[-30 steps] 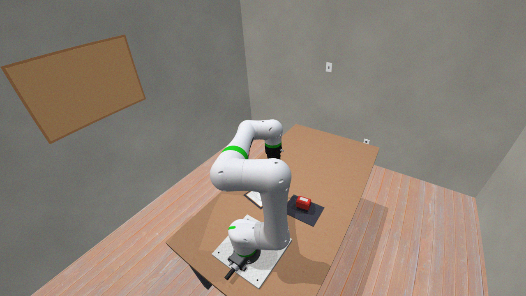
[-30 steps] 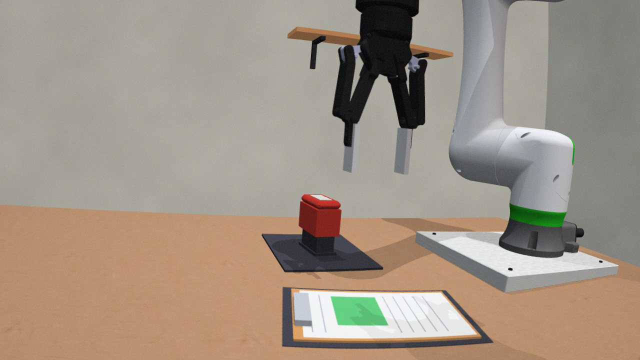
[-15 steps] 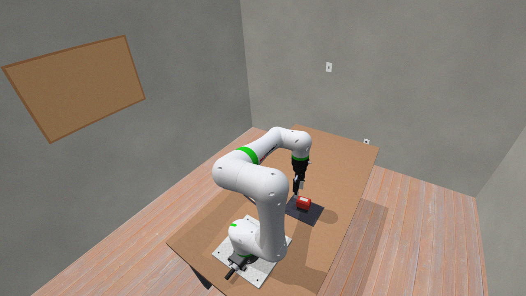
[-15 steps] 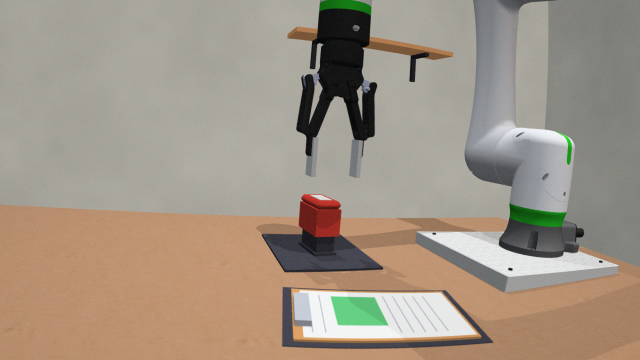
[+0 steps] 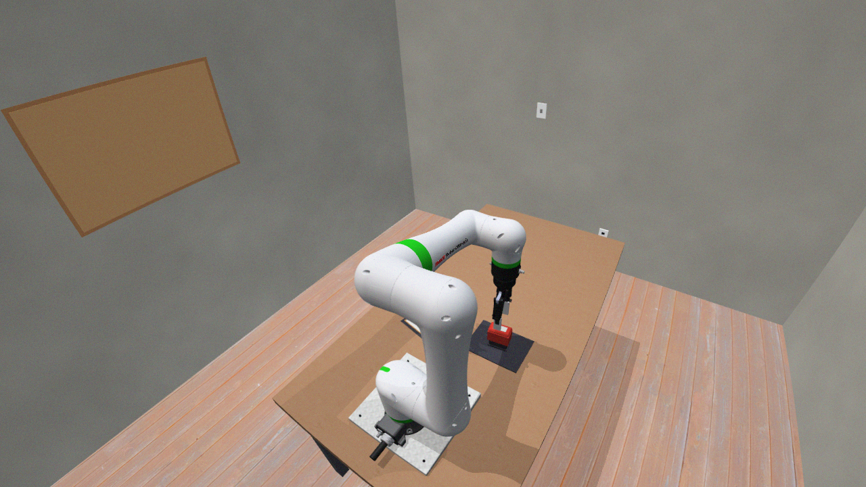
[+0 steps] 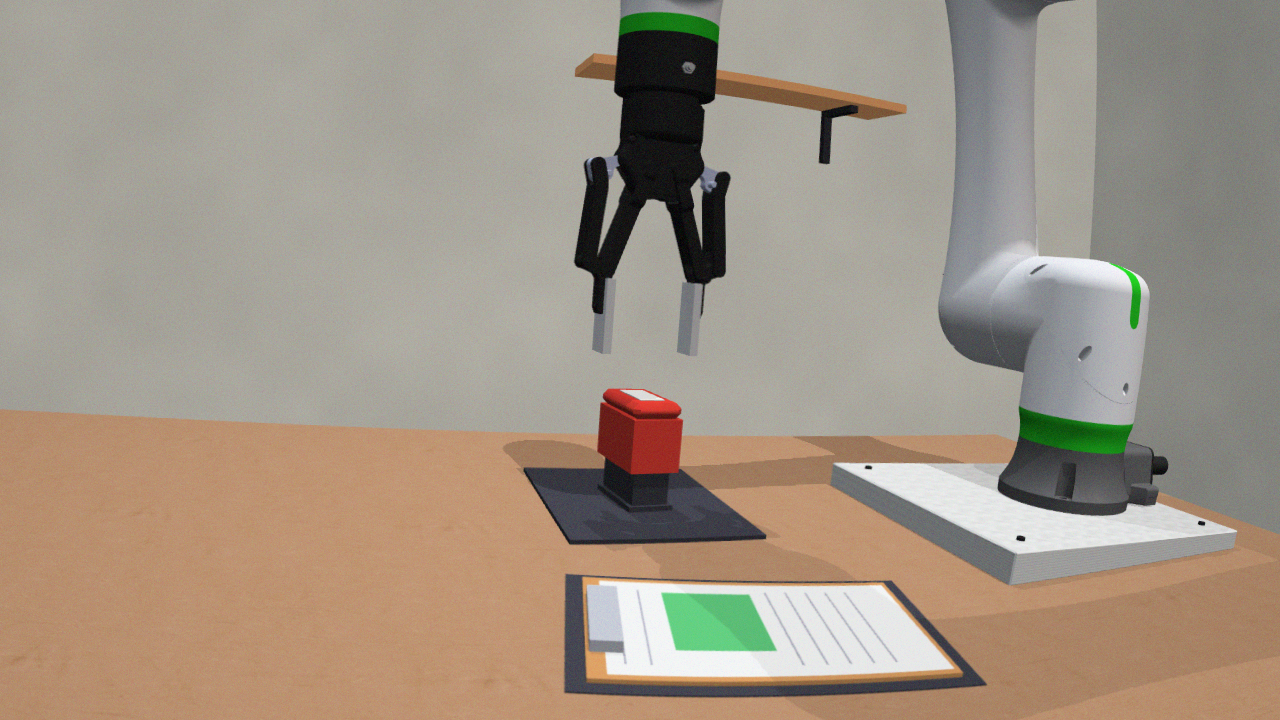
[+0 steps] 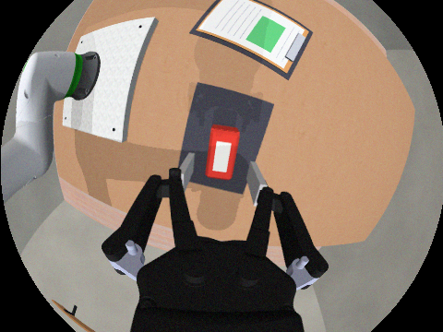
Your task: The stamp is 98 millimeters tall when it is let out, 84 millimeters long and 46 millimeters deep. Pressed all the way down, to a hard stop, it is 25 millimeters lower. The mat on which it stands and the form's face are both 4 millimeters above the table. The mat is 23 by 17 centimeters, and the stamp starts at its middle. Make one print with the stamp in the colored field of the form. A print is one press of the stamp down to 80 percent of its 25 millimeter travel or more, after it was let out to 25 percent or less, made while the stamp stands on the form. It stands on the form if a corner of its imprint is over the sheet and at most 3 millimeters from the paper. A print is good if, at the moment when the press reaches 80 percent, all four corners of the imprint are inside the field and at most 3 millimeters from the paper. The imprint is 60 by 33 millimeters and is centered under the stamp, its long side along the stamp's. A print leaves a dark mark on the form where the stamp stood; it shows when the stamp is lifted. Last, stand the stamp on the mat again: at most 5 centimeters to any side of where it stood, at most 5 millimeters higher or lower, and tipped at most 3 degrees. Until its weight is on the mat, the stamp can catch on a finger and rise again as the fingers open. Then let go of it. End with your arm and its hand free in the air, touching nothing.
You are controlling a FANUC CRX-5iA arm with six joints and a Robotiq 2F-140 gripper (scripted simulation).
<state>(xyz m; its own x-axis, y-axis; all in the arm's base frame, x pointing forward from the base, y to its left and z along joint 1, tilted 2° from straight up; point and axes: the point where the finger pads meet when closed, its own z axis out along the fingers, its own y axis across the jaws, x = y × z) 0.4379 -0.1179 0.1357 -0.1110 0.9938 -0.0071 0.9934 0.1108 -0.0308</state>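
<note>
Right now the red stamp is 120 mm below my hand. From my hand the other things lie so: dark mat: 170 mm below; clipboard: 10 mm ahead, 300 mm to the left, 160 mm below; black foot: 150 mm below.
</note>
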